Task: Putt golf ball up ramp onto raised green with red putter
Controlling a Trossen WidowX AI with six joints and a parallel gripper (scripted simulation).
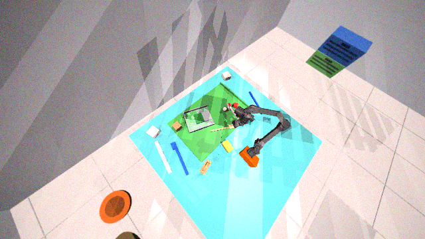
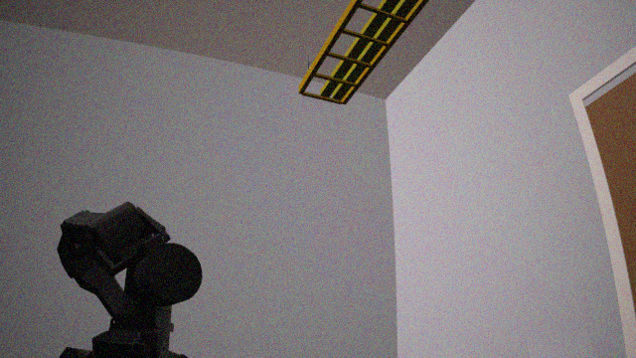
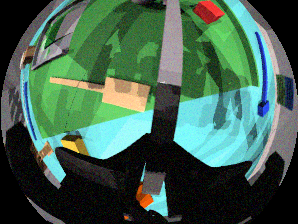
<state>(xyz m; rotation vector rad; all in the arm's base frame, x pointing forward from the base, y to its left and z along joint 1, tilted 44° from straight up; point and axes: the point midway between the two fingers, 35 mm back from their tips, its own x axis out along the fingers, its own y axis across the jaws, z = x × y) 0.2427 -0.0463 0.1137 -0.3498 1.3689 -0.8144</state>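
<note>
My gripper tip is now 70 mm short of the wooden stick, 100 mm to the right of it and 70 mm above it. Also, from my gripper tip: yellow block (70 mm behind, 210 mm to the left, 60 mm below); white golf ball (220 mm ahead, 20 mm to the right, 50 mm below); red putter (110 mm ahead, 30 mm to the right, 10 mm below).
</note>
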